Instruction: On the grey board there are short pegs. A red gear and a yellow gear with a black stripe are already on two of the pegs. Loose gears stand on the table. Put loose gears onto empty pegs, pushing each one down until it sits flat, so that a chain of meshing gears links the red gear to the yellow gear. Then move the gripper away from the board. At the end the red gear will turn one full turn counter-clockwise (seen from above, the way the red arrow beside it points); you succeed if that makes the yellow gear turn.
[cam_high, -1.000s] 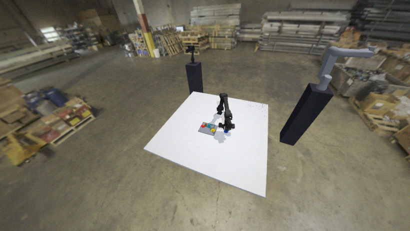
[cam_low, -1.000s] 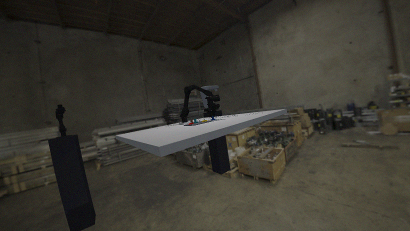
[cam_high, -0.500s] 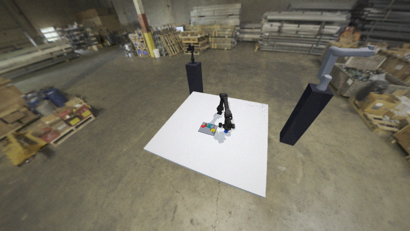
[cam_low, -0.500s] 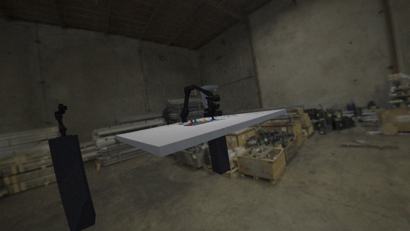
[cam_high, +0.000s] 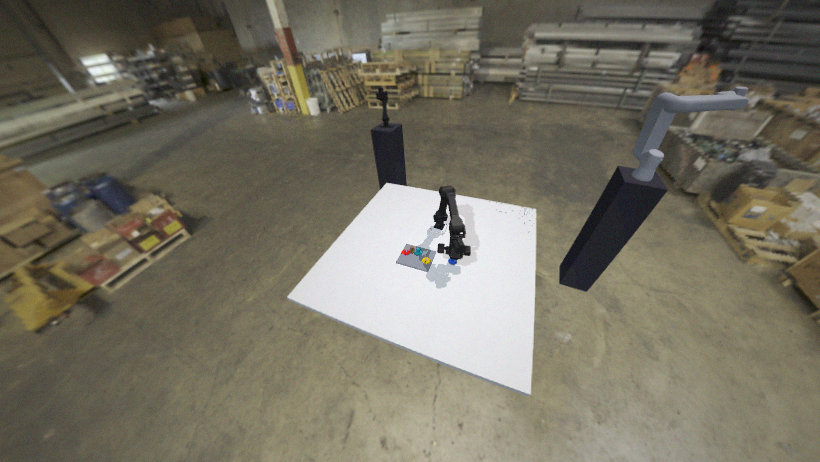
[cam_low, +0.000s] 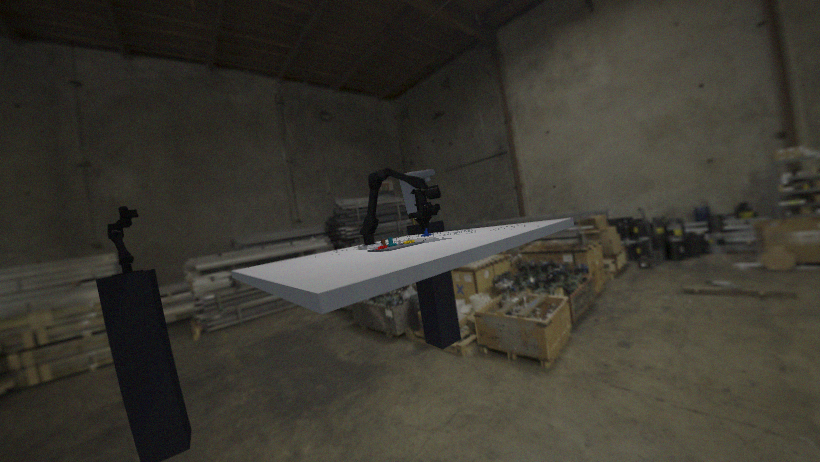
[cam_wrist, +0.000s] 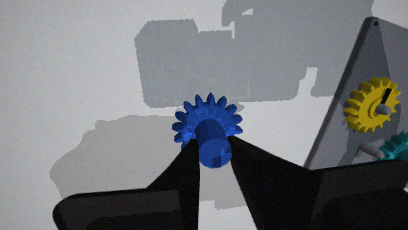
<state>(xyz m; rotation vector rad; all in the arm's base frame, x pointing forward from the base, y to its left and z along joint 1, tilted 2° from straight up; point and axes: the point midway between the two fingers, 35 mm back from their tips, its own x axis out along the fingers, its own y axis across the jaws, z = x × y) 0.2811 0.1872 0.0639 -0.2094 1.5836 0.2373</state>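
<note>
Now: gripper tip 23 cm to the left of the teal gear and 2 cm above it. Also, from my gripper tip: brown gear 1 cm ahead, 27 cm to the right, 2 cm below; then yellow gear 5 cm ahead, 15 cm to the right, 3 cm below; then blue gear 1 cm below.
</note>
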